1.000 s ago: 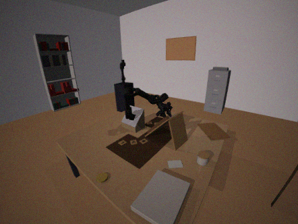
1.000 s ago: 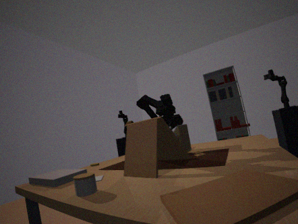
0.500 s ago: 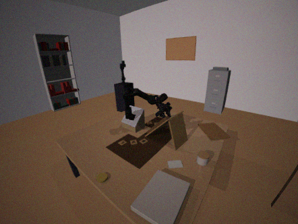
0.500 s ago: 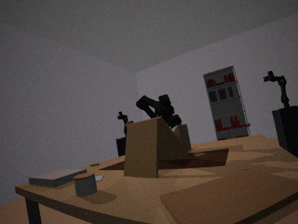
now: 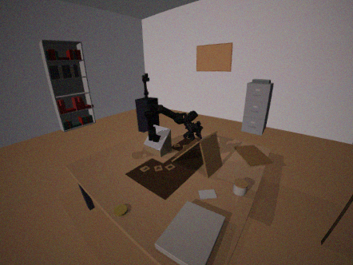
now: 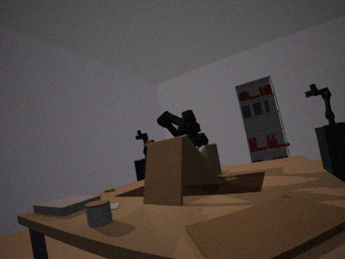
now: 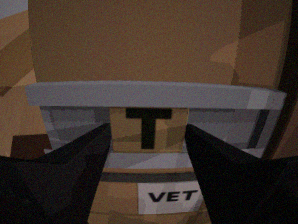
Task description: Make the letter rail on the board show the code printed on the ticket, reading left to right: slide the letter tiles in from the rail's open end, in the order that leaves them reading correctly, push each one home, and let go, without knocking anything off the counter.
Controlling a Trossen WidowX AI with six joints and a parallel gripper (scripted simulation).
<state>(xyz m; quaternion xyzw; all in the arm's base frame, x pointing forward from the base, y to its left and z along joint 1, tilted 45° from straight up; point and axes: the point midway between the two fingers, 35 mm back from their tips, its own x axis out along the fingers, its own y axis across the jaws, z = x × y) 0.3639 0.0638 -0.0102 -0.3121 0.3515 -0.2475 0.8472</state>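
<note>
My gripper tip is 7 cm past the white ticket, 2 cm to the left of it and 7 cm above it. Also, from my gripper tip: tile marked e 21 cm behind, 16 cm to the left, 17 cm below; dark mat 18 cm behind, 6 cm to the right, 17 cm below; tile marked t right at my gripper tip.
</note>
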